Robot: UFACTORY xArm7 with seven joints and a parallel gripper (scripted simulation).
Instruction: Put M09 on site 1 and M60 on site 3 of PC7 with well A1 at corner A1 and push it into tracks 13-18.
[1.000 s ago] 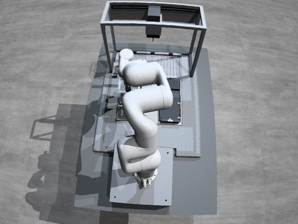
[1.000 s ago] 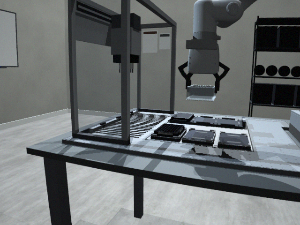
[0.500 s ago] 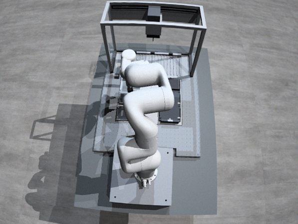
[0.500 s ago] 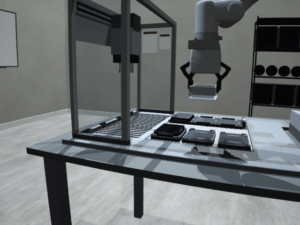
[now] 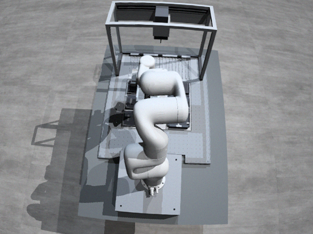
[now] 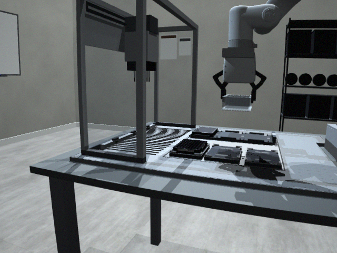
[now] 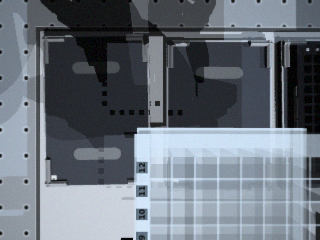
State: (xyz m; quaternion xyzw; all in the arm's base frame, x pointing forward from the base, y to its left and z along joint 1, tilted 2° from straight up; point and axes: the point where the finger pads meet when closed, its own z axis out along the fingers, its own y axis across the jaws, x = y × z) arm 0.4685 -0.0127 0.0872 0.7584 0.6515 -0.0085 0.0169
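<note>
Now: hand 190 mm to the left of the plate carrier PC7 and 150 mm above it. From my hand the other things lie so: deep-well block M09: 10 mm below; nest S1: 160 mm below, 90 mm to the left, 80 mm behind; nest S2: 160 mm below, 70 mm to the left, 40 mm ahead.
</note>
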